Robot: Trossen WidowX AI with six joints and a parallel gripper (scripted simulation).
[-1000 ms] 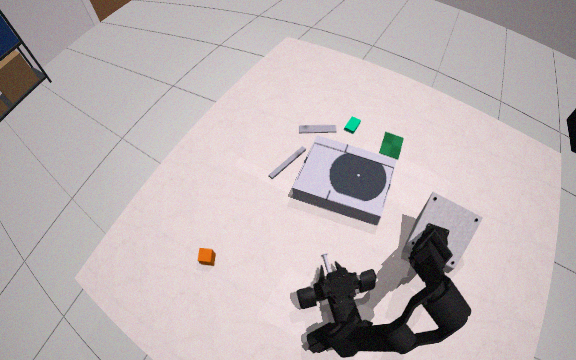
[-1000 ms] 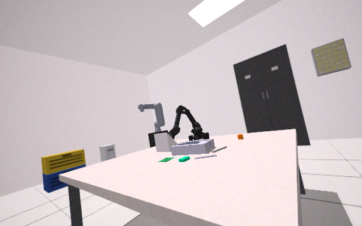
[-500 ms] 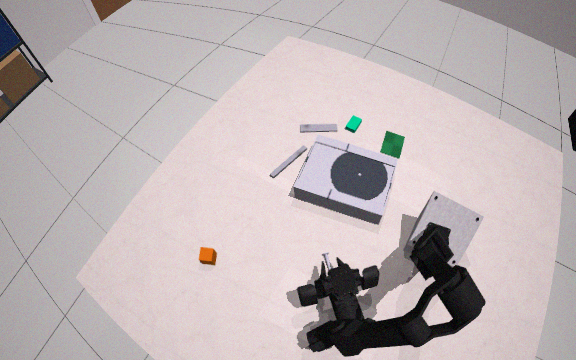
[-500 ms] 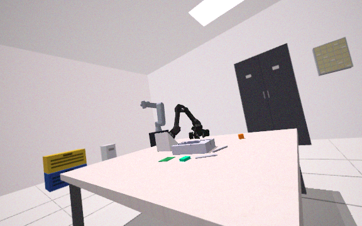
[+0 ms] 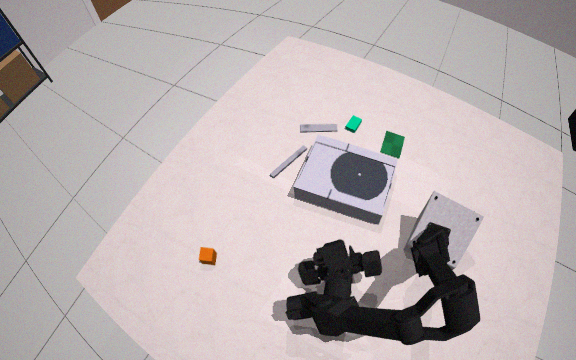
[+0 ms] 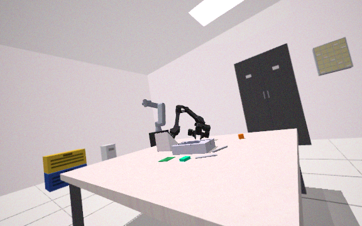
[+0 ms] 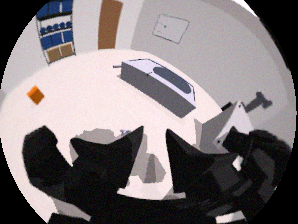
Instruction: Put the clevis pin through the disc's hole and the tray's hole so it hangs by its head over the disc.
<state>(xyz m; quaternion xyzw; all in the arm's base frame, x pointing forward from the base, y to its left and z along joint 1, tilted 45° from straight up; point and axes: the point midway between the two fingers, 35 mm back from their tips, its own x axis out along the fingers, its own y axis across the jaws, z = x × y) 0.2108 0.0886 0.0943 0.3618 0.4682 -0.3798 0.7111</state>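
Now: the steel clevis pin 20 mm ahead of my gripper tip, 40 mm to the left of it and 40 mm below it. From my gripper tip the other things lie so: steel tray: 70 mm ahead, 200 mm to the right; then dark aluminium disc: 40 mm ahead, 210 mm to the right, 10 mm above; then orange cube: 310 mm ahead, 160 mm to the left, 30 mm below.
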